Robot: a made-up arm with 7 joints.
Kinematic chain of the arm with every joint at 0, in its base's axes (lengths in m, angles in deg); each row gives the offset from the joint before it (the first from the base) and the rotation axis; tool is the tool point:
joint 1: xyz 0 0 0.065 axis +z
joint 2: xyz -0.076 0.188 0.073 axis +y
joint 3: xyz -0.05 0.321 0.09 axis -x
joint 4: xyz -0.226 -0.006 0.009 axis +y
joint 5: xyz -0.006 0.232 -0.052 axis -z
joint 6: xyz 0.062 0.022 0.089 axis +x
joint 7: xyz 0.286 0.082 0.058 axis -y
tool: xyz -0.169 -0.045 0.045
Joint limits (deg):
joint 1: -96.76..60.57
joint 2: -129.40..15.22
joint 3: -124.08..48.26
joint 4: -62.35..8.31
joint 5: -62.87..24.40
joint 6: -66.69..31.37
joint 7: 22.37..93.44
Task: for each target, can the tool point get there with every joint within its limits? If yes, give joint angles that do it. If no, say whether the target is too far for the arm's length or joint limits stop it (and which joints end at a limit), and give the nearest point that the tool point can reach.
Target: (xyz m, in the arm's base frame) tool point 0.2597 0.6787 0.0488
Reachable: yes | joints -47.32 -111.59 -28.46 -29.65 10.04 -14.17 85.08
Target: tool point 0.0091 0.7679 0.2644
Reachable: yes | joints -43.27 -57.68 -82.85 3.01 -33.62 -44.29 46.75
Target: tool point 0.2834 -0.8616 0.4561
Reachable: no: joint limits stop it (at a limit: joint 1, joint 2, joint 3, joint 4, joint 5, joint 7) | nearest point 0.7496 -0.4093 0.2207 | short by 0.691 m
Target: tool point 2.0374 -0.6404 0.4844
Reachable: no: too far | nearest point 0.9949 -0.2830 0.0467 | short by 1.186 m
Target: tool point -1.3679 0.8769 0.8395
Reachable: no: too far | nearest point -0.8733 0.5598 0.5204 | short by 0.669 m
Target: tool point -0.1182 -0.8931 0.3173
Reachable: no: joint limits stop it (at a limit: joint 1, joint 3, joint 4, joint 6, joint 7) | nearest point -0.4014 -0.4405 0.2571 | short by 0.537 m
